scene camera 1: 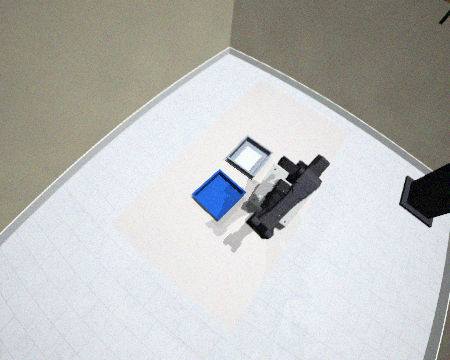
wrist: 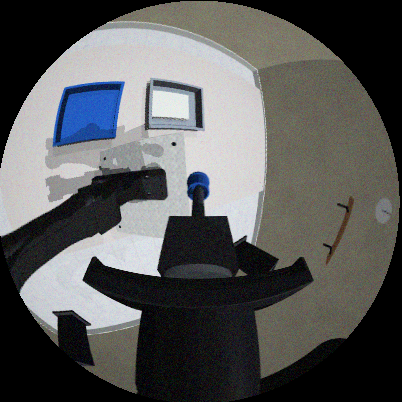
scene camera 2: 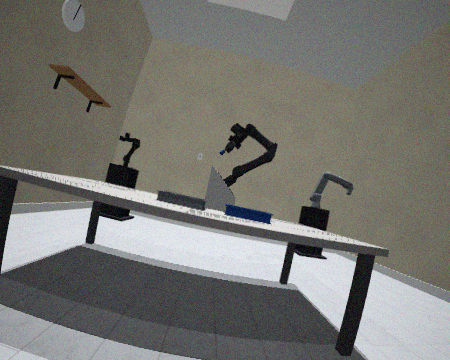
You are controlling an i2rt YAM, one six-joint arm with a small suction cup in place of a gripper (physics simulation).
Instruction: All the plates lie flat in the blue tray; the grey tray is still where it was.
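Frame: origin at the arm's base, x ahead, y left, z up, level; centimetres.
Where they show: hand, its tool point: [wrist: 197, 181] [scene camera 2: 221, 153]; arm's base, origin of its link: [scene camera 1: 275, 196] [wrist: 131, 184] [scene camera 2: 224, 184].
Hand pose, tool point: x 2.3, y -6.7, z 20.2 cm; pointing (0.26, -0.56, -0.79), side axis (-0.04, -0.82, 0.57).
Each offset is from my tool point to the top centre of the thing.
White square plates @(dx +26.4, dy -12.2, dz -35.0 cm) [scene camera 1: 246, 156] [wrist: 170, 104] lie flat in the grey tray @(dx +26.3, dy -14.6, dz -32.7 cm) [scene camera 1: 259, 144] [scene camera 2: 180, 200] [wrist: 175, 123]; how many are stacked cannot be told. The blue tray @(dx +25.5, dy +20.8, dz -32.7 cm) [scene camera 1: 217, 197] [scene camera 2: 248, 214] [wrist: 92, 110] stands beside the grey one, and no plate shows in it. My gripper, a blue suction cup [scene camera 2: 222, 152] [wrist: 198, 186], is open, with nothing on it. It hangs high above the table, well clear of both trays. In scene camera 1 the arm hides the cup. In scene camera 2 the tray walls hide the plates.
The arm's pale mounting plate [wrist: 175, 160] sits close to both trays, and its grey wedge-shaped base [scene camera 2: 217, 192] rises between them in scene camera 2. Other arms stand on black pedestals [scene camera 2: 121, 176] [scene camera 2: 313, 222] behind the table [scene camera 2: 300, 237]. A wooden shelf [scene camera 2: 80, 86] [wrist: 340, 230] hangs on the wall.
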